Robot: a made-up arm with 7 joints.
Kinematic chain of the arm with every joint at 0, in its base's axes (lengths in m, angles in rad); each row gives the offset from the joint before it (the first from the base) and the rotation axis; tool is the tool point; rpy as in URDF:
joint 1: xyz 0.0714 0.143 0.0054 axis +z
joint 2: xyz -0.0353 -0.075 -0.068 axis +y
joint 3: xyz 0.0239 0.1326 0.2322 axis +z
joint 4: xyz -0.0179 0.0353 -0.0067 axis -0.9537 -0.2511 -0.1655
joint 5: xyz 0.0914 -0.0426 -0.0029 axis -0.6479 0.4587 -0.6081
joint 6: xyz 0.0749 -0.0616 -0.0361 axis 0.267 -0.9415 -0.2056
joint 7: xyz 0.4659 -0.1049 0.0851 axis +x
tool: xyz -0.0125 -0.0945 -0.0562 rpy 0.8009 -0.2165 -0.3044
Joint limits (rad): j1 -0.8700..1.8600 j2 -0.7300..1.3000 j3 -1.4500..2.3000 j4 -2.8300..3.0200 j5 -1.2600..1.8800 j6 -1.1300..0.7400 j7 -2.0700..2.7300
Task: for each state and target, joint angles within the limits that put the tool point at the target. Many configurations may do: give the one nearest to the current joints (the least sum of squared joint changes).
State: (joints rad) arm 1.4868 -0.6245 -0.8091 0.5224 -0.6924 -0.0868 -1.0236
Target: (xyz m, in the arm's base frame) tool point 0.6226 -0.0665 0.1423
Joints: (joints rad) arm 1.1225 -0.7102 -1.0856 0.1880 -0.2443 -0.7542 -0.8228
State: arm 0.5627 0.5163 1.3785 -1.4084 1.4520 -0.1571 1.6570
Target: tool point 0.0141 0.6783 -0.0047
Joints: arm 0.8886 -0.2547 1.4674 -0.7693 1.6179 0.3504 1.6705
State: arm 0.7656 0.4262 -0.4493 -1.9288 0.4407 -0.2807 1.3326
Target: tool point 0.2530 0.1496 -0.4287
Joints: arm 0.6808 0.1310 -0.7010 -1.1714 1.0635 -0.1857 1.3296
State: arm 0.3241 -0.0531 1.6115 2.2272 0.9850 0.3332 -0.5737
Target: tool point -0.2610 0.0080 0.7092
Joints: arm 0.4175 0.2799 1.8107 2.1541 1.0397 0.2977 -0.5326
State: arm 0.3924 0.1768 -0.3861 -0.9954 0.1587 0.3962 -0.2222
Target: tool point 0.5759 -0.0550 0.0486
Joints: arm 0.4049 -0.2291 -0.3263 -0.8115 0.1482 0.5493 -0.2300
